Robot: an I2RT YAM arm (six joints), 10 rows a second.
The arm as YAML. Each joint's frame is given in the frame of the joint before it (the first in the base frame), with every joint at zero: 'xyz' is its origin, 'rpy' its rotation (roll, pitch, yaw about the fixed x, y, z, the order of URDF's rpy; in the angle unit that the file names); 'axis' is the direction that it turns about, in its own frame. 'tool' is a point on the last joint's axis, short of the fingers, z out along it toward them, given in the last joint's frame.
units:
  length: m
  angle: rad
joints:
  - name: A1
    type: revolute
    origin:
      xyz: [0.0, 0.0, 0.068]
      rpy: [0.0, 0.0, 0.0]
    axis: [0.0, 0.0, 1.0]
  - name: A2
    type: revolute
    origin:
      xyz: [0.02, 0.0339, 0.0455]
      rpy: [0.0, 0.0, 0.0]
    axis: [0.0, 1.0, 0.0]
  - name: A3
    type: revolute
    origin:
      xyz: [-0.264, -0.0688, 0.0]
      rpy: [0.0, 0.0, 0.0]
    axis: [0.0, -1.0, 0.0]
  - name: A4
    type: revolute
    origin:
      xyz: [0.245, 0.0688, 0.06]
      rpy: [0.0, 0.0, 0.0]
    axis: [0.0, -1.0, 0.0]
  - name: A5
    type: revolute
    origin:
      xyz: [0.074, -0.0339, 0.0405]
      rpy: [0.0, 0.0, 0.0]
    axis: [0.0, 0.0, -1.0]
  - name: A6
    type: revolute
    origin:
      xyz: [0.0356, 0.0, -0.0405]
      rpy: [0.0, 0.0, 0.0]
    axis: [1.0, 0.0, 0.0]
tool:
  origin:
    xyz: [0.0, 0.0, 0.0]
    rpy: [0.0, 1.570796, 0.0]
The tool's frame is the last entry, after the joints.
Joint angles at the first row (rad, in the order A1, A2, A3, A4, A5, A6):
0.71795 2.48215 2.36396 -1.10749 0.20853 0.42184
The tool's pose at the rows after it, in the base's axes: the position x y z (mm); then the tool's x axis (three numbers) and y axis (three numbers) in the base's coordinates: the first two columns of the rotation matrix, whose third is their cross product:
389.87 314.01 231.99 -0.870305 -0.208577 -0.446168 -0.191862 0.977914 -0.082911
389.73 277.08 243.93 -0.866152 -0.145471 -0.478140 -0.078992 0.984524 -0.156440
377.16 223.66 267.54 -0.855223 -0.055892 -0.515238 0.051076 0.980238 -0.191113
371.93 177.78 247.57 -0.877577 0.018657 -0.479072 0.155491 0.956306 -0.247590
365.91 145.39 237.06 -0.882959 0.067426 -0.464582 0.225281 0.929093 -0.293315
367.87 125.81 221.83 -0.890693 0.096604 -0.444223 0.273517 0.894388 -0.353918
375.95 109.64 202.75 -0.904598 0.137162 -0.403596 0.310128 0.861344 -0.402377
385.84 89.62 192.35 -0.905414 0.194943 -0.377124 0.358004 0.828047 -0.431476
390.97 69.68 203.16 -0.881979 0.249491 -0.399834 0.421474 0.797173 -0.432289
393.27 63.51 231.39 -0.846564 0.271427 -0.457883 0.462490 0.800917 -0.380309
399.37 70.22 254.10 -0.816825 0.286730 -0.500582 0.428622 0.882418 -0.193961
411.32 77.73 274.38 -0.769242 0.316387 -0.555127 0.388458 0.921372 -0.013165
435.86 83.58 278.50 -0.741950 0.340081 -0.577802 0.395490 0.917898 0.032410
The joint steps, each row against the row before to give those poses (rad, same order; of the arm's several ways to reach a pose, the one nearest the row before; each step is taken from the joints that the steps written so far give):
-0.01991 -0.10382 -0.08087 0.01216 0.07656 0.00761
-0.05207 -0.11525 -0.15308 0.02763 0.09943 0.02299
-0.07511 -0.18691 -0.20840 0.02911 0.06925 0.02762
-0.08438 -0.08333 -0.19346 0.03681 0.03546 0.02458
-0.06298 -0.05533 -0.11698 0.02153 0.03527 0.00771
-0.04450 0.00905 -0.04631 0.00155 0.04605 0.00919
-0.04448 0.05053 -0.00180 -0.01826 0.02149 0.01834
-0.05521 0.04457 0.02451 -0.02922 0.01229 0.01998
-0.05063 -0.00749 0.03071 -0.02914 0.01843 0.01690
-0.01697 -0.04128 0.04904 -0.01082 -0.00749 -0.00300
0.00153 -0.04304 0.02309 0.09477 -0.15269 -0.04286
0.00149 -0.00943 0.04744 0.09685 -0.12767 -0.00630
0.00001 0.09025 0.13620 -0.00280 -0.01431 0.01840

